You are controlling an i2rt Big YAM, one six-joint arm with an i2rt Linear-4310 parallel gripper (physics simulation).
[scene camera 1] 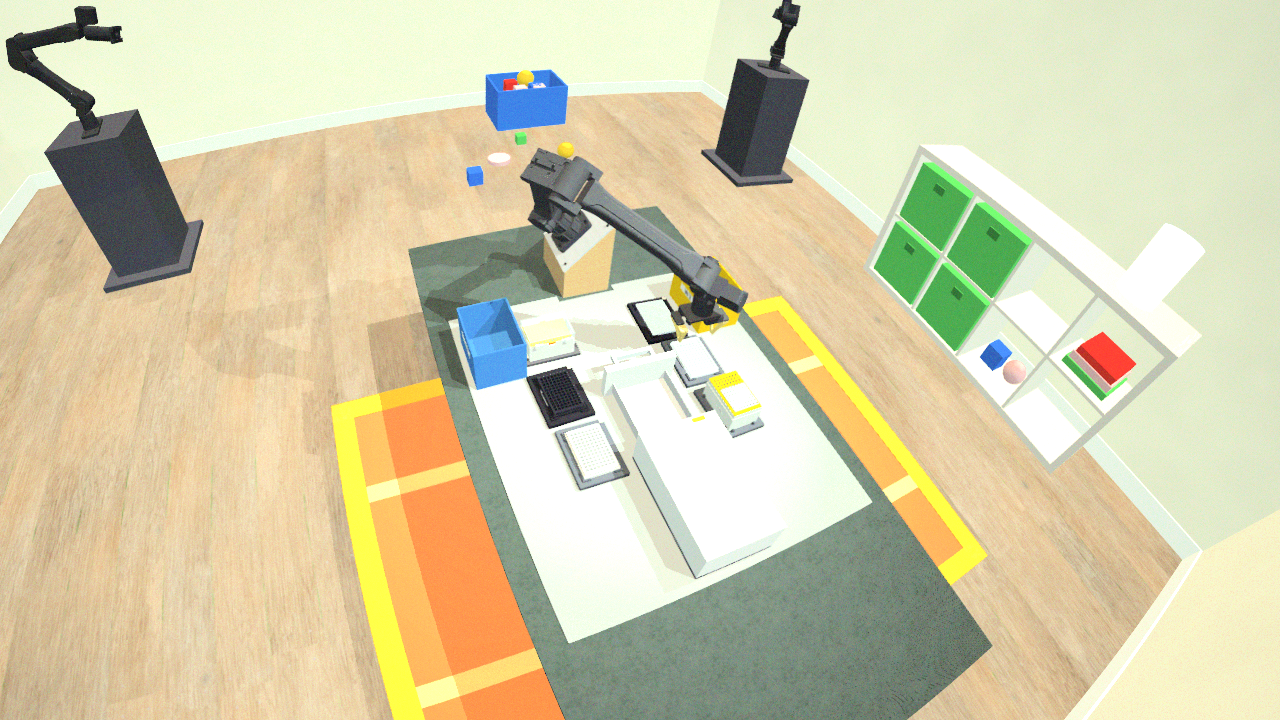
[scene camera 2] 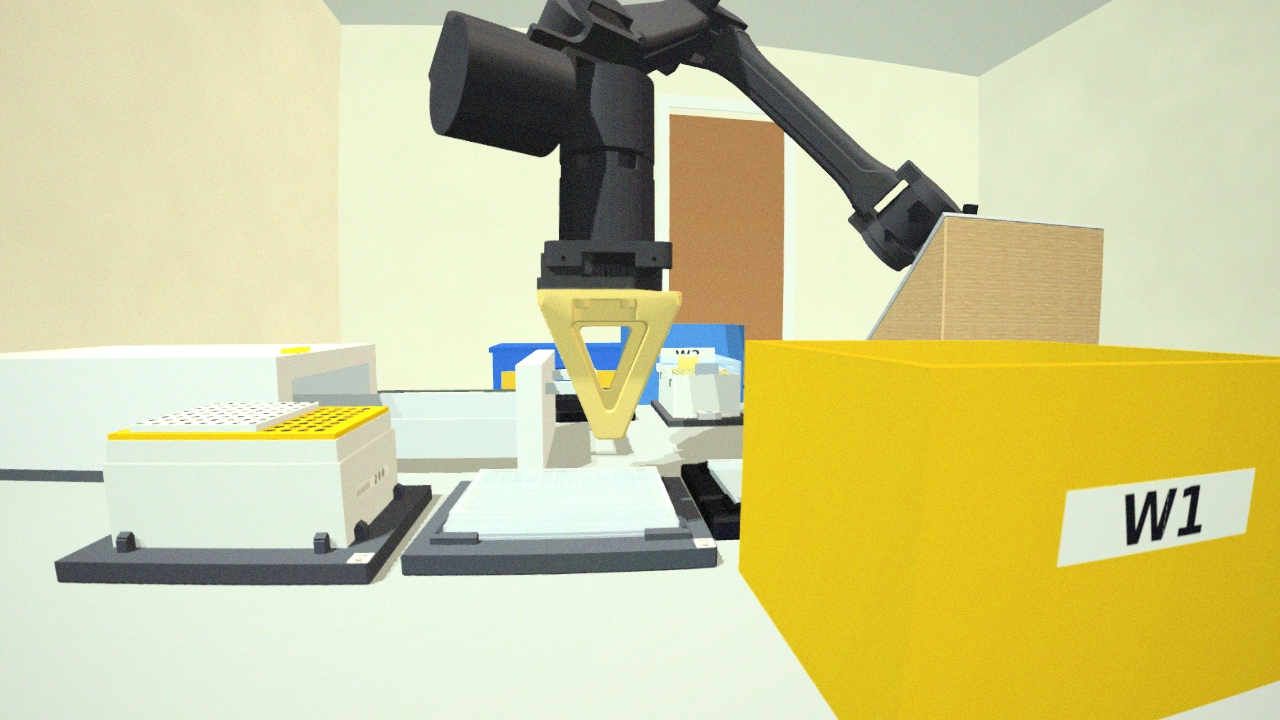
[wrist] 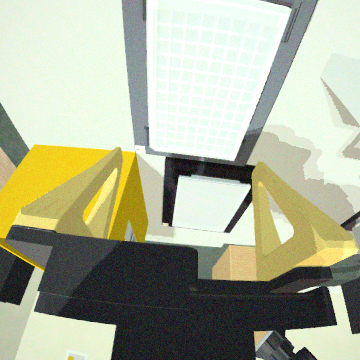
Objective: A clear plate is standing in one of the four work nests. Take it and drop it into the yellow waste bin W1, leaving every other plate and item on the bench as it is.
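Frame: origin at the arm's base, x ahead, y left, z up, level; metres.
Where they show: gripper, fingertip midpoint: [scene camera 1: 695, 337] [scene camera 2: 607, 423] [wrist: 189, 159]; arm's base, origin of the base link: [scene camera 1: 572, 232] [scene camera 2: 968, 300].
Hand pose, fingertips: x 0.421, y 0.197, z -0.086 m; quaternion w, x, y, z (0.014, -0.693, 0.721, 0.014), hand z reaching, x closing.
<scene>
Things, the pixels of their centre, and the offset from my fingertips. "spot": a spot on its surface instead.
- dark grey nest, body centre: [scene camera 2: 566, 513] [wrist: 203, 85] [scene camera 1: 693, 359] dz -0.058, dx +0.026, dy -0.005 m
- yellow bin W1, body centre: [scene camera 2: 993, 490] [wrist: 86, 225] [scene camera 1: 706, 293] dz -0.007, dx -0.154, dy +0.127 m
- black nest with a pale plate, surface spot: [wrist: 212, 202] [scene camera 1: 658, 321] spot: dz -0.048, dx -0.124, dy -0.039 m
- tip box, body centre: [scene camera 2: 266, 465] [scene camera 1: 732, 399] dz -0.023, dx +0.204, dy +0.002 m
- white machine, body centre: [scene camera 2: 180, 399] [scene camera 1: 706, 491] dz -0.014, dx +0.413, dy -0.194 m
- blue bin, body centre: [scene camera 2: 678, 360] [scene camera 1: 491, 342] dz -0.007, dx -0.147, dy -0.511 m
A clear, gridded plate [scene camera 1: 697, 359] [scene camera 2: 563, 501] [wrist: 210, 75] lies flat in a dark grey nest [scene camera 2: 559, 560] [wrist: 135, 75], between the tip box and the yellow bin. My gripper [scene camera 1: 696, 333] [scene camera 2: 610, 435] [wrist: 189, 159] is open and empty, pointing down. Its fingertips are above the plate's level, near the plate's bin-side end in the wrist view; in scene camera 2 one finger hides the other. The yellow bin W1 [scene camera 1: 726, 320] [scene camera 2: 832, 501] [wrist: 60, 167] stands close beside the nest. Its inside is hidden.
A black nest with a pale plate [scene camera 1: 657, 317] [wrist: 212, 202] adjoins. A tip box [scene camera 1: 733, 398] [scene camera 2: 232, 483] stands on the other side. A white machine [scene camera 1: 707, 483] with an upright panel [scene camera 2: 535, 411] is behind. Black [scene camera 1: 561, 394] and white [scene camera 1: 592, 450] plates and a blue bin [scene camera 1: 492, 349] stand farther off.
</scene>
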